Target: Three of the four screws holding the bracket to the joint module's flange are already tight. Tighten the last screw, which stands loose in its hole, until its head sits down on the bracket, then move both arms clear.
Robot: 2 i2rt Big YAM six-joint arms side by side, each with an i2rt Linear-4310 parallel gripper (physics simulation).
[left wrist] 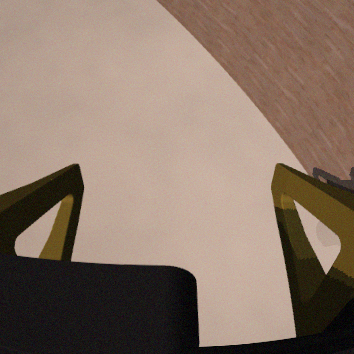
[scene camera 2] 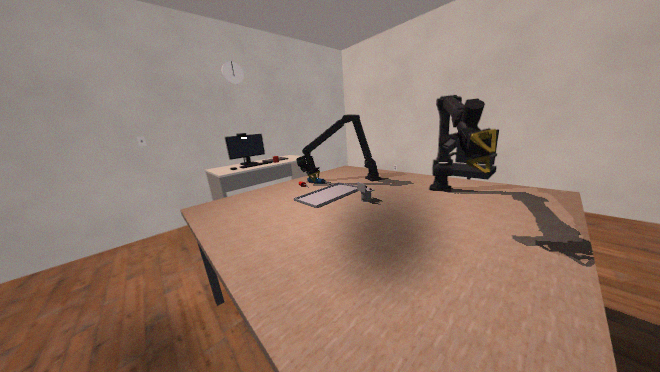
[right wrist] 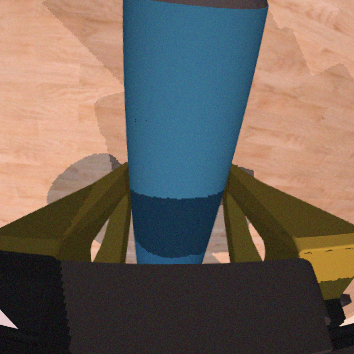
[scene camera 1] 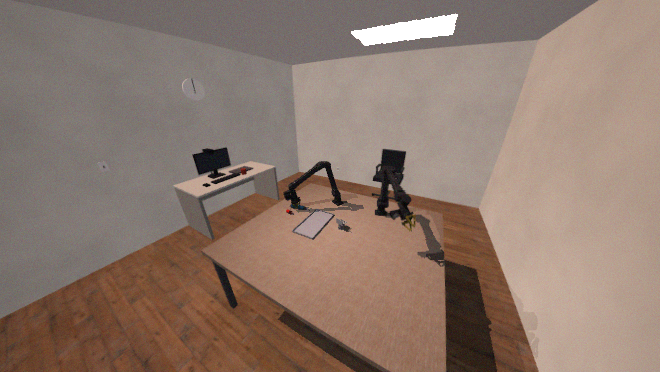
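The blue-handled tool lies low at the table's far left in the scene views. My right gripper is shut on its blue handle, with a yellow finger against each side. My left gripper is open and empty, raised above the table at the right. The grey joint module with its bracket stands on the table between the arms, apart from both grippers. Its screws are too small to make out.
A pale rectangular tray with a dark rim lies left of the joint module. A small red object lies near the blue tool, by the table's far left edge. A desk with a monitor stands beyond the table.
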